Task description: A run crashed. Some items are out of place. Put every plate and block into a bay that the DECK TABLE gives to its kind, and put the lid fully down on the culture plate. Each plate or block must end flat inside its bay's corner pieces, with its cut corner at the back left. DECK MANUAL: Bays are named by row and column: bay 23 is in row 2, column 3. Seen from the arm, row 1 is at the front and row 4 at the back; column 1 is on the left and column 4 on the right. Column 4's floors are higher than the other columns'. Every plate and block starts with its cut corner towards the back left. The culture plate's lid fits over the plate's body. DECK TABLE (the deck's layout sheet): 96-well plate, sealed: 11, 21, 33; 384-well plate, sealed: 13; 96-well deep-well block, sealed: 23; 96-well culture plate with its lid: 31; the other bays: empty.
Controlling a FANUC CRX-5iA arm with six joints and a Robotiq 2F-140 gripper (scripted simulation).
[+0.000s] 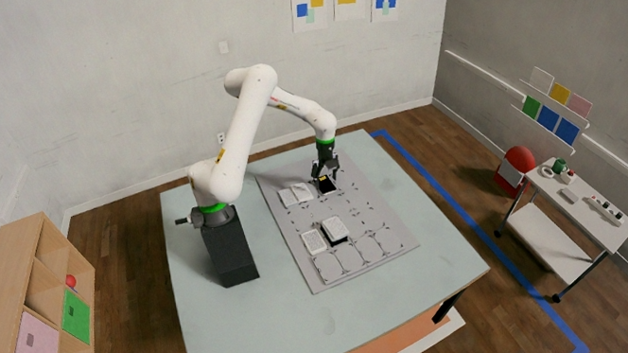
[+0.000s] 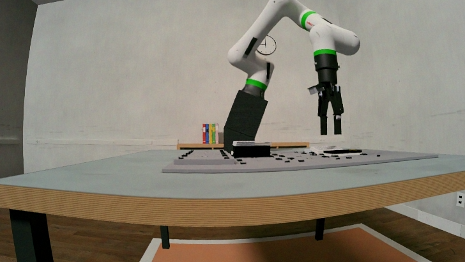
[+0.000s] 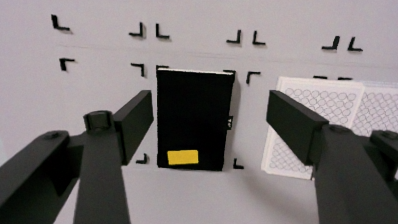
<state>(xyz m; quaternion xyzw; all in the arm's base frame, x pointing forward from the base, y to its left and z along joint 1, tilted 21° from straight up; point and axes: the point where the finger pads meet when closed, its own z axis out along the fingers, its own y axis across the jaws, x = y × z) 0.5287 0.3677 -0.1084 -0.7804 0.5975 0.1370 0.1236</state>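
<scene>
The black deep-well block lies 29 cm to the right of my hand, 8 cm below it and 4 cm behind it. Also, from my hand: white plate: 20 cm behind, 9 cm below, 1 cm to the left; lid: 8 cm below, 5 cm to the left, 1 cm ahead.
</scene>
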